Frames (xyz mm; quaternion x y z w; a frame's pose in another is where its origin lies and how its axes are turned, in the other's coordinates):
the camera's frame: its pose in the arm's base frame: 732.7 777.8 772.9 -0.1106 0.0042 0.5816 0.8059
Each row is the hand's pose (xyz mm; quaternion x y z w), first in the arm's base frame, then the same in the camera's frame.
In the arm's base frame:
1: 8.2 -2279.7 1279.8 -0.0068 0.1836 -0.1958 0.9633
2: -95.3 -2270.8 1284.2 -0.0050 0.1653 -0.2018 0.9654
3: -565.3 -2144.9 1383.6 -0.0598 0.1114 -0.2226 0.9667
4: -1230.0 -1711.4 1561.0 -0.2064 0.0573 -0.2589 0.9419
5: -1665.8 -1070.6 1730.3 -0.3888 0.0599 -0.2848 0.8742
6: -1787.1 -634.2 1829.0 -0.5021 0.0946 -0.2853 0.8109
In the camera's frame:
1: -3166.4 -322.3 22.8 0.2087 0.1695 -0.6978 0.6640
2: -3192.1 -223.2 41.3 0.1997 0.1544 -0.7058 0.6619
3: -3239.7 238.2 218.6 0.1244 0.1451 -0.7295 0.6567
4: -3072.7 960.8 552.1 -0.0277 0.1909 -0.7510 0.6315
5: -2636.5 1532.0 887.7 -0.1806 0.3022 -0.7329 0.5821
6: -2280.4 1759.2 1078.7 -0.2587 0.3964 -0.6932 0.5435

